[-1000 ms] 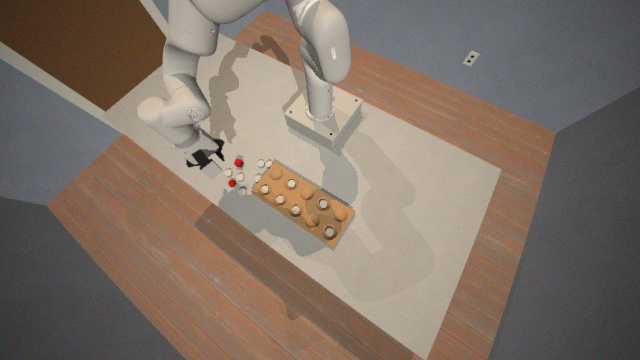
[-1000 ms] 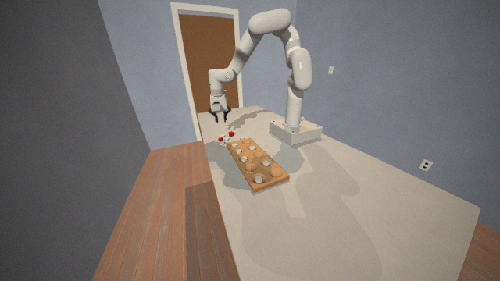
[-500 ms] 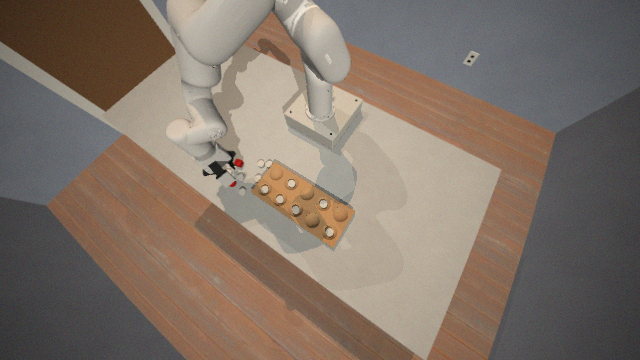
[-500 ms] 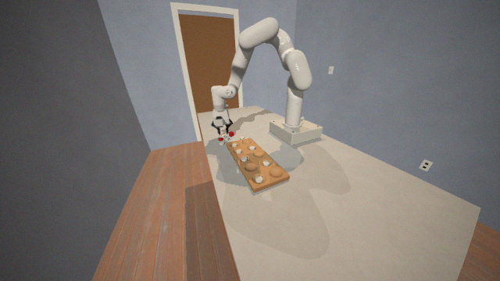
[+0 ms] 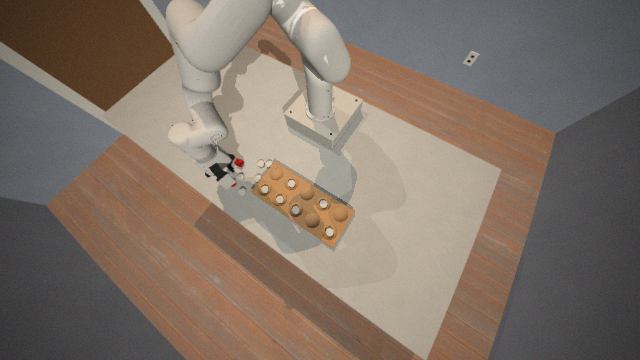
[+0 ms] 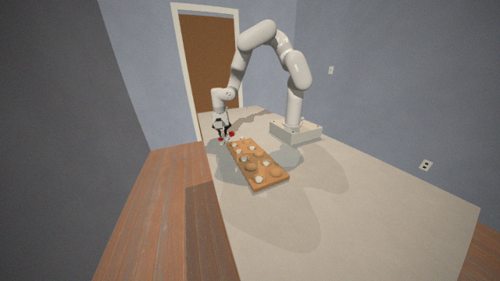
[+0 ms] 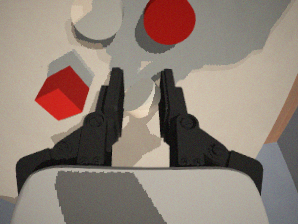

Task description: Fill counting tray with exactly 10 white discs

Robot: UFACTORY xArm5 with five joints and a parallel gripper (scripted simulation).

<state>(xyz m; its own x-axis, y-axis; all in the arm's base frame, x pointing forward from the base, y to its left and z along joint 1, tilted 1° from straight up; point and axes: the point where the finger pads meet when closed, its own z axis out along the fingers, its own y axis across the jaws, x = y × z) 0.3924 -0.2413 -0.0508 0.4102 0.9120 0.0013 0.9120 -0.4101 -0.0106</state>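
Now: the red disc 30 mm ahead of my hand, 40 mm to the left of it and 20 mm below it. Also, from my hand: wooden counting tray (10 mm behind, 340 mm to the left, 10 mm below); then red cube (60 mm behind, 20 mm to the left, 10 mm below).
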